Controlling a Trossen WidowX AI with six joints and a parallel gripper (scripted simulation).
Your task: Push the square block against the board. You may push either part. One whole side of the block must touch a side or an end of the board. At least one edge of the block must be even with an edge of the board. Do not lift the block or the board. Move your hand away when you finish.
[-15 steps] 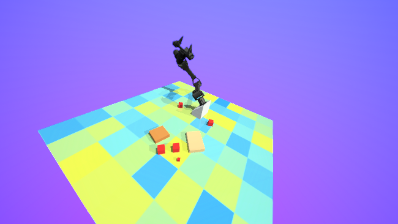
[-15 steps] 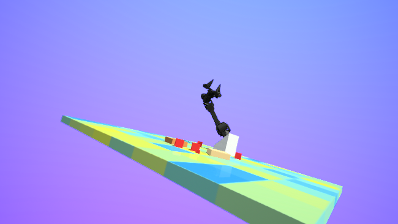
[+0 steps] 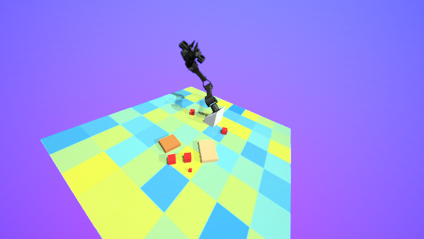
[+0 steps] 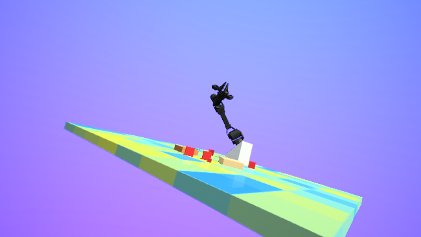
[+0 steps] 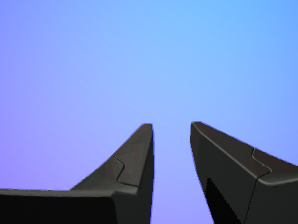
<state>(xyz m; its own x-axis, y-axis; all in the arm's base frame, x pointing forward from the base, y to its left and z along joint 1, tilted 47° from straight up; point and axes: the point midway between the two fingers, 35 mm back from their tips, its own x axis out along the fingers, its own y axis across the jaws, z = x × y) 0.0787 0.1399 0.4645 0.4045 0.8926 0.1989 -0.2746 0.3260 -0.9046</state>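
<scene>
My gripper tip is now 37 cm short of the square block, 9 cm to the right of it and 55 cm above it. Also, from my gripper tip: tan board (28 cm ahead, 33 cm to the left, 55 cm below).
</scene>
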